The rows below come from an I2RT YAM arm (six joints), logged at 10 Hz.
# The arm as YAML. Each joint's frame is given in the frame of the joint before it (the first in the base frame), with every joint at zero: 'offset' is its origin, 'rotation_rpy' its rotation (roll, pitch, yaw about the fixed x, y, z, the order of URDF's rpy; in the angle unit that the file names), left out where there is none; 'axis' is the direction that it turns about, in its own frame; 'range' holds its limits. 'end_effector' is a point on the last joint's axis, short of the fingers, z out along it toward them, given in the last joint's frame.
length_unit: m
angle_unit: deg
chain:
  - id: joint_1
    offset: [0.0, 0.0, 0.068]
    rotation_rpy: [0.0, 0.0, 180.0]
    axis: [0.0, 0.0, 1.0]
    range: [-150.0, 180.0]
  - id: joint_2
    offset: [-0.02, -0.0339, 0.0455]
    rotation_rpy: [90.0, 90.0, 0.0]
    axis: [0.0, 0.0, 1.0]
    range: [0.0, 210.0]
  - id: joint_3
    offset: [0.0, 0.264, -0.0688]
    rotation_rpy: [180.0, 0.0, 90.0]
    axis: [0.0, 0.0, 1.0]
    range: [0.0, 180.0]
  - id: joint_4
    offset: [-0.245, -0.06, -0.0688]
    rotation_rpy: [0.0, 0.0, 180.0]
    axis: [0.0, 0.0, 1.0]
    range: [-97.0, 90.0]
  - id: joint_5
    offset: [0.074, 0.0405, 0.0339]
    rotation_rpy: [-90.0, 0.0, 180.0]
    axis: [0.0, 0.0, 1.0]
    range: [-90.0, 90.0]
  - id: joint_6
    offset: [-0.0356, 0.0, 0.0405]
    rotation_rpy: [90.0, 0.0, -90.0]
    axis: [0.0, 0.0, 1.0]
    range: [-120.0, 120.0]
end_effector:
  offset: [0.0, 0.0, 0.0]
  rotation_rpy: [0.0, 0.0, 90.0]
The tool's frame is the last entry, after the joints.
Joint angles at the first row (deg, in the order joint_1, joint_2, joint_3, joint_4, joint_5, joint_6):
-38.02, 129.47, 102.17, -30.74, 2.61, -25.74
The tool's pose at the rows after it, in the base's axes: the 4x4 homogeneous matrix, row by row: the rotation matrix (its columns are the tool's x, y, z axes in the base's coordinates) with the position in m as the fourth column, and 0 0 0 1 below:
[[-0.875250 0.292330 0.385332 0.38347], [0.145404 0.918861 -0.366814 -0.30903], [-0.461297 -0.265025 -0.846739 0.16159], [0 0 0 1]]
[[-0.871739 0.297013 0.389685 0.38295], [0.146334 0.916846 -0.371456 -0.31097], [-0.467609 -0.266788 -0.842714 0.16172], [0 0 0 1]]
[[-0.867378 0.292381 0.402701 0.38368], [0.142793 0.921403 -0.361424 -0.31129], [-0.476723 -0.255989 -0.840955 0.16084], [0 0 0 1]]
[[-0.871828 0.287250 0.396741 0.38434], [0.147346 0.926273 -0.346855 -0.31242], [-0.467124 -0.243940 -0.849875 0.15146], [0 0 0 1]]
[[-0.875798 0.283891 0.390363 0.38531], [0.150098 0.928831 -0.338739 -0.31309], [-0.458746 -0.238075 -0.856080 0.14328], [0 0 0 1]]
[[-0.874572 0.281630 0.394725 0.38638], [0.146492 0.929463 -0.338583 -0.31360], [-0.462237 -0.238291 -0.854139 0.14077], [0 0 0 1]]
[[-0.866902 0.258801 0.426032 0.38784], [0.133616 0.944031 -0.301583 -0.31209], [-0.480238 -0.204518 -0.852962 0.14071], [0 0 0 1]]
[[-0.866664 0.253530 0.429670 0.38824], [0.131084 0.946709 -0.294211 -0.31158], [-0.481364 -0.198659 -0.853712 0.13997], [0 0 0 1]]
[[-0.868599 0.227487 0.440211 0.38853], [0.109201 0.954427 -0.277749 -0.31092], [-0.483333 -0.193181 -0.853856 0.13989], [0 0 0 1]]
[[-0.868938 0.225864 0.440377 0.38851], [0.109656 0.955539 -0.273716 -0.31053], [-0.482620 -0.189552 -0.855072 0.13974], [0 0 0 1]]
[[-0.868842 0.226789 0.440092 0.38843], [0.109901 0.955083 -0.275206 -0.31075], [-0.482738 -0.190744 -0.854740 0.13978], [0 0 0 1]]
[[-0.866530 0.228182 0.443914 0.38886], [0.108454 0.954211 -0.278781 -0.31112], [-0.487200 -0.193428 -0.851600 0.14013], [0 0 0 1]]
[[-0.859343 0.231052 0.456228 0.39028], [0.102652 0.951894 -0.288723 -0.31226], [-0.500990 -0.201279 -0.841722 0.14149], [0 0 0 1]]
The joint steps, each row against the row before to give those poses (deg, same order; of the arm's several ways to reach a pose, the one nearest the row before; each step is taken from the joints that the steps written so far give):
-0.66, 0.52, 0.00, 0.61, 0.00, 0.03
-0.21, 0.05, 0.00, 0.48, -0.06, 0.00
-0.05, 0.15, 0.00, 0.40, -0.94, -0.03
-0.09, 1.16, 0.00, 0.21, -0.48, -0.02
0.01, 1.03, 0.00, 0.35, -0.14, -0.02
0.02, 0.37, 0.00, 0.59, -0.15, -0.11
0.04, 0.02, 0.00, 0.11, -2.75, -0.31
0.04, 0.09, 0.00, -0.02, -0.44, -0.08
0.00, 0.00, 0.00, -0.11, -1.11, -1.20
0.02, 0.00, 0.00, -0.15, -0.18, 0.02
-0.02, 0.00, 0.00, 0.04, 0.07, 0.00
0.00, 0.00, 0.00, 0.35, 0.02, 0.02
0.00, 0.00, 0.06, 1.01, 0.00, 0.00

